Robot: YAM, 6 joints.
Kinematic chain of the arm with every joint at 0, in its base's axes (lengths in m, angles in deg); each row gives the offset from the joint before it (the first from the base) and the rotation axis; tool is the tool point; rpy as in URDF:
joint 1: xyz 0 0 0.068 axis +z
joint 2: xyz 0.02 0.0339 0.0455 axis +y
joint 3: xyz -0.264 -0.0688 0 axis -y
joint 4: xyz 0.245 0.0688 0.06 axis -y
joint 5: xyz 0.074 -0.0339 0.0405 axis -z
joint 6: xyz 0.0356 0 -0.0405 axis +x
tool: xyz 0 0 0 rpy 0 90 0
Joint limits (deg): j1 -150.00..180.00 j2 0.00..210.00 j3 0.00..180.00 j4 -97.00..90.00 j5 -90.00..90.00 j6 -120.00..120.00
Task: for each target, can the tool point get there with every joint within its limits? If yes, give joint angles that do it. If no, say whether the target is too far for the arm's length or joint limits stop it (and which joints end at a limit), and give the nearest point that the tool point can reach.
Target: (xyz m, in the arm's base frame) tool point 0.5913 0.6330 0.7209
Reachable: no: too far | nearest point 0.3607 0.3862 0.4784 | short by 0.416 m
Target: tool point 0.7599 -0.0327 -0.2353
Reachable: no: too far | nearest point 0.5856 -0.0252 -0.1532 | short by 0.193 m
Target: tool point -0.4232 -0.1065 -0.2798
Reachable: no: joint limits stop it (at a limit: joint 1) | nearest point -0.4232 -0.0356 -0.2798 | short by 0.071 m
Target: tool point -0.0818 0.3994 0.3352
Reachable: yes | joints 99.01 102.78 69.11 62.34 -30.87 39.43
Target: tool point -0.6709 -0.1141 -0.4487
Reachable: no: too far | nearest point -0.5002 -0.0136 -0.2748 | short by 0.264 m
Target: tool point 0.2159 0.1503 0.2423
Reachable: yes | joints 29.38 73.62 47.50 -19.12 -44.75 39.54
